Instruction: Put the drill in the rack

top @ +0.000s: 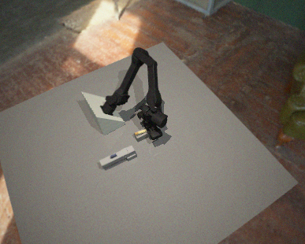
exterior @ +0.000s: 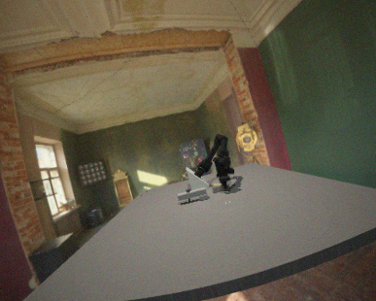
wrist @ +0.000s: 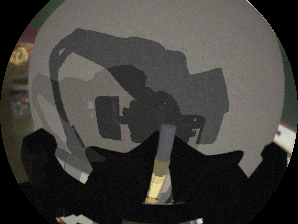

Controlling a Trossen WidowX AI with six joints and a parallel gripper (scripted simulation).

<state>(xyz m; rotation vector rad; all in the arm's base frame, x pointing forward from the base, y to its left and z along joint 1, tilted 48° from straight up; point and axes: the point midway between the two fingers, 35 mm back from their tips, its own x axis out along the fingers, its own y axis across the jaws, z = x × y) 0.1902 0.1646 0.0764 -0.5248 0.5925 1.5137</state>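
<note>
My gripper tip is now 4 cm to the left of the drill and 4 cm below it. From my gripper tip the other things lie so: light grey fixture block (6 cm ahead, 22 cm to the right, 3 cm above); blue key (6 cm ahead, 25 cm to the right, 4 cm above).
</note>
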